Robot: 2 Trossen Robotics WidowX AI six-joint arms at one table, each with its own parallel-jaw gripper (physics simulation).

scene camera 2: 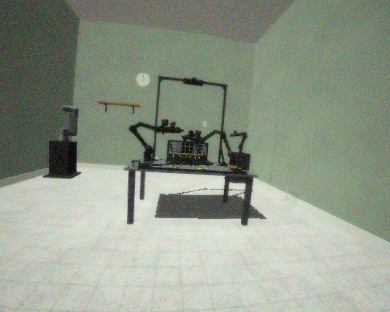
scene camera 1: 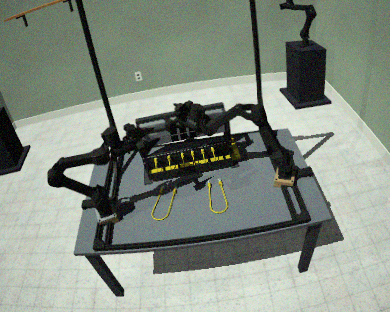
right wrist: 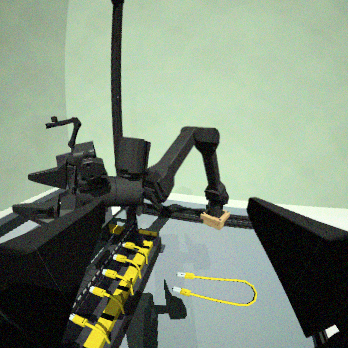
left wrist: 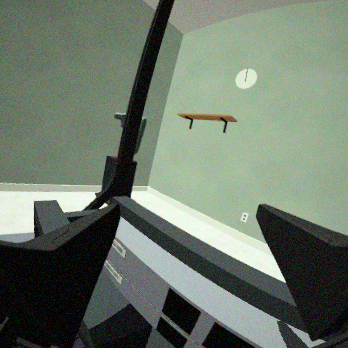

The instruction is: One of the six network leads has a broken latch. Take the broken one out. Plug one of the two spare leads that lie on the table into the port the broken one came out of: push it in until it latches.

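Places are measured from the left arm's base along level axes (x left, y back, z up), in metres.
Where they show: left gripper, fingertip midpoint: point(scene camera 2: 183, 135) point(scene camera 1: 167, 109) point(right wrist: 20, 190) point(left wrist: 189, 211); right gripper, fingertip midpoint: point(scene camera 2: 182, 130) point(scene camera 1: 156, 133) point(right wrist: 177, 205); left arm's base at its link origin: point(scene camera 2: 232, 165) point(scene camera 1: 285, 174) point(right wrist: 215, 212); right arm's base at its link origin: point(scene camera 2: 147, 161) point(scene camera 1: 105, 212).
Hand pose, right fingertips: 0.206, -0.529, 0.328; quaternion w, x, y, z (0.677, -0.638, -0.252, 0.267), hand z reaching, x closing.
Things, the pixels of their top centre, and the offset from my right fingertips, as dx, dy, dz. "spot": a spot on its surface instead.
- spare lead at a spot on its surface: point(scene camera 1: 160, 219) spot: +0.171, +0.013, -0.365
- grey equipment rack at a spot on its surface: point(left wrist: 150, 295) spot: -0.265, -0.116, -0.161
The network panel point(scene camera 1: 165, 176) point(right wrist: 156, 250) stands at the table's back middle with six yellow leads in its front; five show in the right wrist view. Which latch is broken cannot be told. One spare lead point(scene camera 1: 160, 219) lies in front of it as a U; the other spare lead point(scene camera 1: 218, 212) point(right wrist: 186, 292) lies farther right. My left gripper point(left wrist: 189, 211) point(right wrist: 20, 190) is open and empty, high over the panel's back, fingers pointing away to the rear. My right gripper point(right wrist: 177, 205) point(scene camera 1: 156, 139) is open and empty, raised near the panel's left end, its fingers toward the panel side.
A grey equipment rack point(left wrist: 150, 295) stands behind the panel, partly hidden by my left arm in scene camera 1. Black frame posts point(scene camera 1: 95, 70) point(right wrist: 116, 75) rise at both sides. A tan block point(scene camera 1: 284, 179) point(right wrist: 215, 220) sits by the left arm's base.
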